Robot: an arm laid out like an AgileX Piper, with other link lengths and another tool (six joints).
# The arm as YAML. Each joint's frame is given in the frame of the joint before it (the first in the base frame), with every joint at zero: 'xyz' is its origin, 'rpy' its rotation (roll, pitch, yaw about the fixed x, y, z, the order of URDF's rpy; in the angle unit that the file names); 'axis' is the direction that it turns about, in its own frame. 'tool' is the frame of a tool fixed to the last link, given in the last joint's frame.
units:
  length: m
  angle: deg
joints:
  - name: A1
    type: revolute
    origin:
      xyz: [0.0, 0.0, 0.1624]
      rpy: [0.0, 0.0, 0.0]
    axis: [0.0, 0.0, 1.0]
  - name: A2
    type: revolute
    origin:
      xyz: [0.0, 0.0, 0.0]
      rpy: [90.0, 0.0, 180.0]
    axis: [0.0, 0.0, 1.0]
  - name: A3
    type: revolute
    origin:
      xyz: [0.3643, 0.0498, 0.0]
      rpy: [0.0, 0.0, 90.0]
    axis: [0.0, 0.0, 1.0]
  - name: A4
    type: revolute
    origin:
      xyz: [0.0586, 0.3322, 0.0]
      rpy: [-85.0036, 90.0, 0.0]
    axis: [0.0, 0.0, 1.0]
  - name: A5
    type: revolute
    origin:
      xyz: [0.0, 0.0, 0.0]
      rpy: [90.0, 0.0, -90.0]
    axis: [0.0, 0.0, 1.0]
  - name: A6
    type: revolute
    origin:
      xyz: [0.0, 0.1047, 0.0]
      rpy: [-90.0, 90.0, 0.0]
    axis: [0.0, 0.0, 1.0]
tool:
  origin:
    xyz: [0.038, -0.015, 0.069]
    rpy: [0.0, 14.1, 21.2]
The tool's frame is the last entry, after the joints.
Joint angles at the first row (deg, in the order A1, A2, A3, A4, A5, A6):
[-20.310, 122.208, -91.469, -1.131, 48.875, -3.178]
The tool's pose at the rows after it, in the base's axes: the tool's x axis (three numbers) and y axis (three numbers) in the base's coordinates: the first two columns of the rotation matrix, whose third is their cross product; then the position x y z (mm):
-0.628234 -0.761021 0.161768 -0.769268 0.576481 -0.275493 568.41 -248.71 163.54
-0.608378 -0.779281 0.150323 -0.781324 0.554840 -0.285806 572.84 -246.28 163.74
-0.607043 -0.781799 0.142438 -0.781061 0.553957 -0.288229 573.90 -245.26 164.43
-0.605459 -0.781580 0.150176 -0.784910 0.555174 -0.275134 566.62 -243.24 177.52
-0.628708 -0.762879 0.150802 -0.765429 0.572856 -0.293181 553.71 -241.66 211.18
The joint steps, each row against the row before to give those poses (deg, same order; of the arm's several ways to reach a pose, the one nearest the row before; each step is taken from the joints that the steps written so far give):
[0.131, 0.070, -0.110, 0.737, -1.148, -1.751]
[0.061, 0.047, -0.002, 1.210, -0.806, -2.217]
[0.000, -0.063, 0.000, 0.592, -0.189, -0.450]
[0.000, -1.580, 0.204, -0.315, 2.236, 0.236]
[0.000, -3.897, 0.808, -1.093, 2.060, 2.100]

